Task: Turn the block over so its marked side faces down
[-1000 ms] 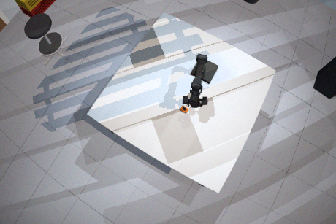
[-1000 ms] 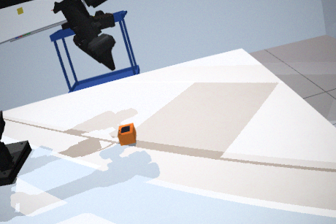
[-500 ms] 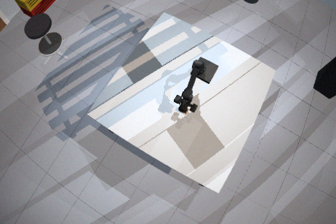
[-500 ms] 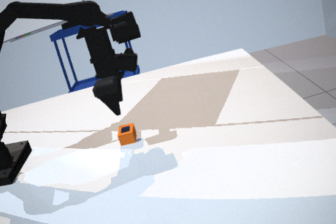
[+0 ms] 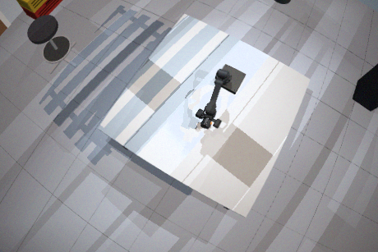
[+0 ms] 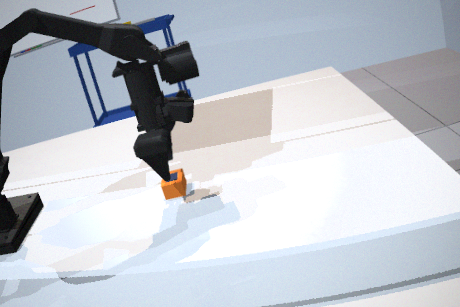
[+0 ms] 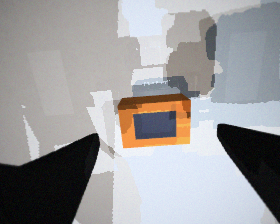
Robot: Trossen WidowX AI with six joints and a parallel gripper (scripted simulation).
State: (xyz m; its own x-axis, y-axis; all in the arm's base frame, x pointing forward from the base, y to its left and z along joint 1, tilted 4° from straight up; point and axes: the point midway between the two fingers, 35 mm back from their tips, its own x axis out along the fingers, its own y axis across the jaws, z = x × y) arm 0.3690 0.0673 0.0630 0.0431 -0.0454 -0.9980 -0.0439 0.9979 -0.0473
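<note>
The orange block lies 2 cm below my gripper tip.
</note>
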